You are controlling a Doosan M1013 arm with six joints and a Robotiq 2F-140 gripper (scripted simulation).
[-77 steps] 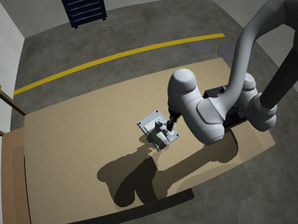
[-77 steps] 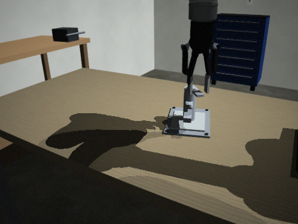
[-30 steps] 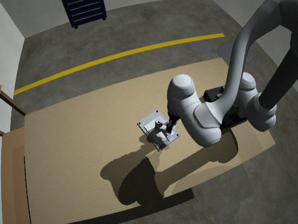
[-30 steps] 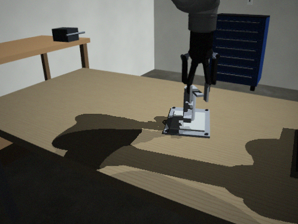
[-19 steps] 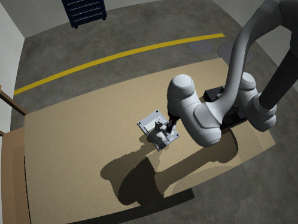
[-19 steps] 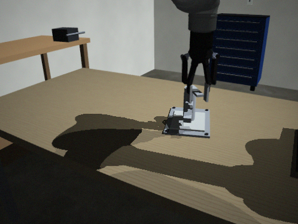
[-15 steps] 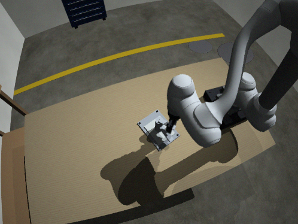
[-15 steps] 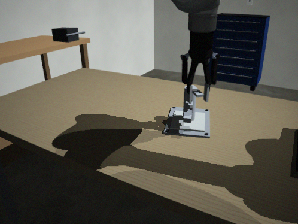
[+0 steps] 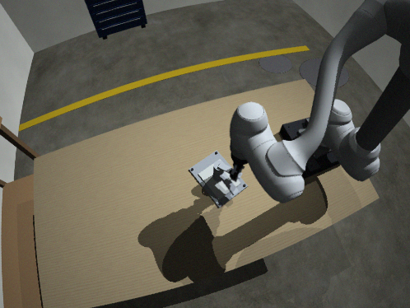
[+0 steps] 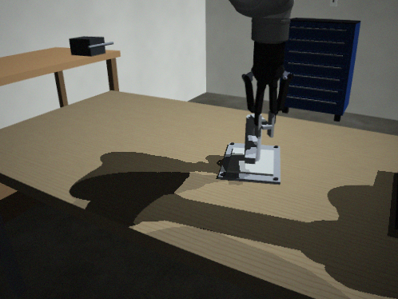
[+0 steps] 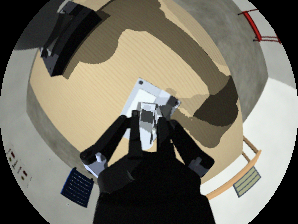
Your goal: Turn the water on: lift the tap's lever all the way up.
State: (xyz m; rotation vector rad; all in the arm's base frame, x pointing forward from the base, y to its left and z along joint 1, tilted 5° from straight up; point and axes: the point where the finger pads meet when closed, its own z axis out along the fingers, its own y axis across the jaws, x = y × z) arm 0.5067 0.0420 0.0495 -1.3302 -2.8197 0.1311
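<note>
Right now the lever is 2 cm to the right of my hand and 2 cm ahead of it. The rest, counted from my hand: tap (5 cm below, 4 cm to the right, 4 cm ahead).
</note>
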